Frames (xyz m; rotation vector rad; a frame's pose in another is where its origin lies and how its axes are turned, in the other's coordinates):
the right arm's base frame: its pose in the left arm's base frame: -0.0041 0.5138 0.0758 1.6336 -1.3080 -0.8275
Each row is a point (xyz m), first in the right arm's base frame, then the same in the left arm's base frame.
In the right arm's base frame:
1: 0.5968 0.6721 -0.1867
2: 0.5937 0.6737 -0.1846
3: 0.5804 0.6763 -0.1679
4: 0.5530 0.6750 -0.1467
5: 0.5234 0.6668 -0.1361
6: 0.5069 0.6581 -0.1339
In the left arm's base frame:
1: 0.0290 -0.0792 0.7758
2: 0.0257 -0.0767 0.7764
3: 0.0068 -0.0676 0.7717
4: -0.0177 -0.0454 0.7614
5: -0.0306 -0.0183 0.7491
6: -0.0329 -0.0020 0.7399

